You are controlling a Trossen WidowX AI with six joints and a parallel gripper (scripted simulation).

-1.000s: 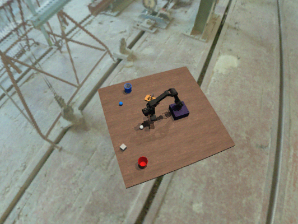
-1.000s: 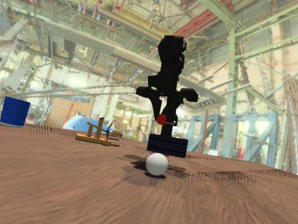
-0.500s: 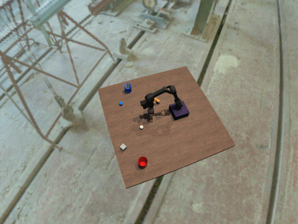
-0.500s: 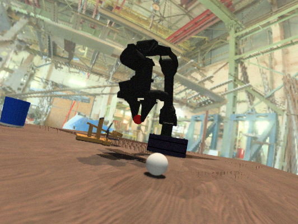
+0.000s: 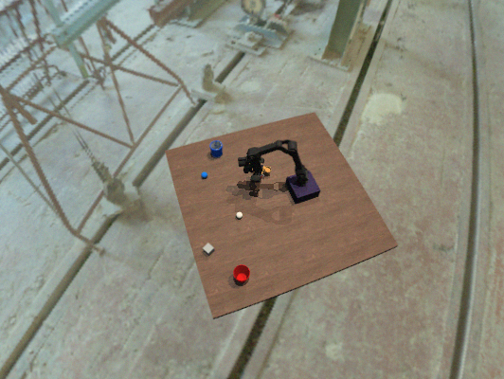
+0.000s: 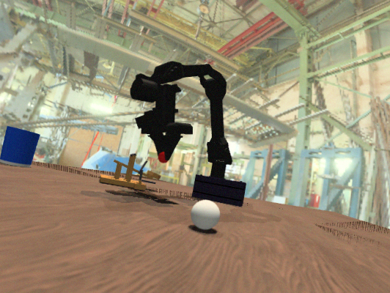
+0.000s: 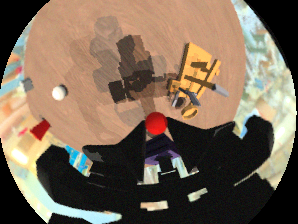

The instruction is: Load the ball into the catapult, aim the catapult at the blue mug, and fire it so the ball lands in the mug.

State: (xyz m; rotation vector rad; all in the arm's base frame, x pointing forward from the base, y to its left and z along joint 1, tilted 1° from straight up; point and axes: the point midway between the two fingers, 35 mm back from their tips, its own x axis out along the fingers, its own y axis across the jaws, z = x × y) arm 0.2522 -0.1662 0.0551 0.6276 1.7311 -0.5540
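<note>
Now: the catapult 90 mm to the right of my gripper tip, 60 mm behind it and 50 mm below it. Also, from my gripper tip: blue ball 310 mm ahead, 260 mm to the right, 80 mm below; small red ball 10 mm above; white ball 250 mm ahead, 150 mm to the left, 80 mm below.
</note>
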